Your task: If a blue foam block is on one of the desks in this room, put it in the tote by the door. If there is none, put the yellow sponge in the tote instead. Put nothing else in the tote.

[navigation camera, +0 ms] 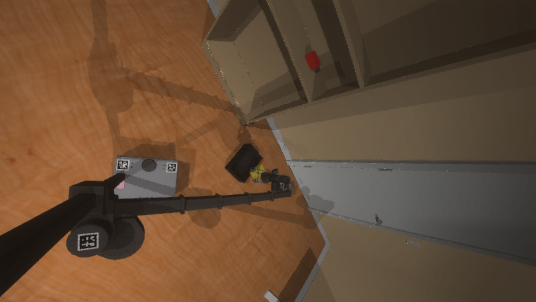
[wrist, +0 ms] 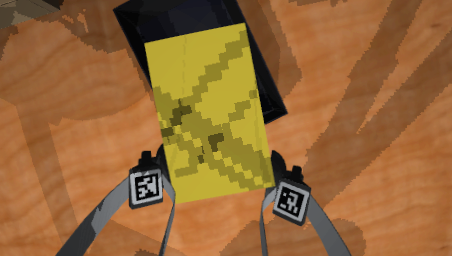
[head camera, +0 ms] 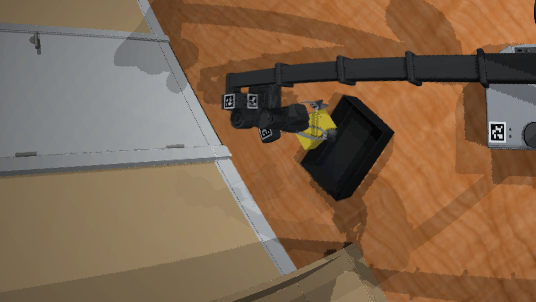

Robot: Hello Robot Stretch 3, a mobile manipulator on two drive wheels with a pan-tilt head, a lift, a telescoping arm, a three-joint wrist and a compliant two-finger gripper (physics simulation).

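My gripper [head camera: 325, 120] [wrist: 221, 162] is shut on the yellow sponge [head camera: 307, 142] [navigation camera: 257, 172] [wrist: 210, 90], with one finger against each long side near its lower end in the wrist view. The black open tote [head camera: 367, 162] [navigation camera: 239, 156] [wrist: 267, 95] rests on the floor near the door. In the head view the sponge overlaps the tote's upper-left rim, partly over the tote and partly outside it. In the wrist view its far end covers part of the tote. The sponge's height above the rim is unclear. No blue foam block and no desk show.
The grey door [head camera: 100, 95] [navigation camera: 425, 200] is beyond the arm's end. An open wooden shelf unit [navigation camera: 227, 65] stands near the tote, with a red object [navigation camera: 312, 60] in one compartment. My grey base [head camera: 515, 100] [navigation camera: 155, 185] is on the tote's other side.
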